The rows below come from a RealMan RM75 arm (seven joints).
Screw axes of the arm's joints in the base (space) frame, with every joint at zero. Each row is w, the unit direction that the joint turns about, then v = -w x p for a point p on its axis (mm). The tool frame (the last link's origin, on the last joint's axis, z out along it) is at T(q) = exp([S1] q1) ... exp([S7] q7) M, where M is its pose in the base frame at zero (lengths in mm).
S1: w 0 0 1 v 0 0 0
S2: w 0 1 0 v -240.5 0 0
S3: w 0 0 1 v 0 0 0
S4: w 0 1 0 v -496.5 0 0
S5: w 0 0 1 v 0 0 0
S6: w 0 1 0 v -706.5 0 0
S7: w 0 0 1 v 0 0 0
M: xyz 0 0 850.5 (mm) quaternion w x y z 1 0 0 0
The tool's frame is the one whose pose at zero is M.
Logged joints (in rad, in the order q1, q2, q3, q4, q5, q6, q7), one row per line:
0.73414 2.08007 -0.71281 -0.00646 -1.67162 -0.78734 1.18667
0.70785 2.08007 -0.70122 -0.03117 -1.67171 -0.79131 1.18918
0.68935 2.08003 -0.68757 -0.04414 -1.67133 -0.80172 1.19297
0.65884 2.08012 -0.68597 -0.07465 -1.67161 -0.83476 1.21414
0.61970 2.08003 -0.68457 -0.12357 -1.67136 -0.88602 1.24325
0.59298 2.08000 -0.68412 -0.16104 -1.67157 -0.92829 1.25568
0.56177 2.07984 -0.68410 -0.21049 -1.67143 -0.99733 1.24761
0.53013 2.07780 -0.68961 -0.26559 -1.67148 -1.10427 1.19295
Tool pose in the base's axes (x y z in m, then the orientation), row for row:
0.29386 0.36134 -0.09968 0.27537 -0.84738 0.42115 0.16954
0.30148 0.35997 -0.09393 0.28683 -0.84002 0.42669 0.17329
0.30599 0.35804 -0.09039 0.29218 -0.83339 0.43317 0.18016
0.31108 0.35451 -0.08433 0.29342 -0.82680 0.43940 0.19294
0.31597 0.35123 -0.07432 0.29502 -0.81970 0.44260 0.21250
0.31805 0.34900 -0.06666 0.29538 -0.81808 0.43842 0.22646
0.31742 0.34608 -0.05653 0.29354 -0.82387 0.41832 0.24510
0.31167 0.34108 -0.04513 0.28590 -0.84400 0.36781 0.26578
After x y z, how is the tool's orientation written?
As a quaternion, w x y z.
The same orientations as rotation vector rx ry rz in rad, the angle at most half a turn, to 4 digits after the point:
-2.2774 1.1319 0.4556
-2.2446 1.1401 0.4630
-2.2209 1.1543 0.4801
-2.2020 1.1702 0.5138
-2.1813 1.1778 0.5655
-2.1766 1.1665 0.6025
-2.1940 1.1140 0.6527
-2.2563 0.9833 0.7105

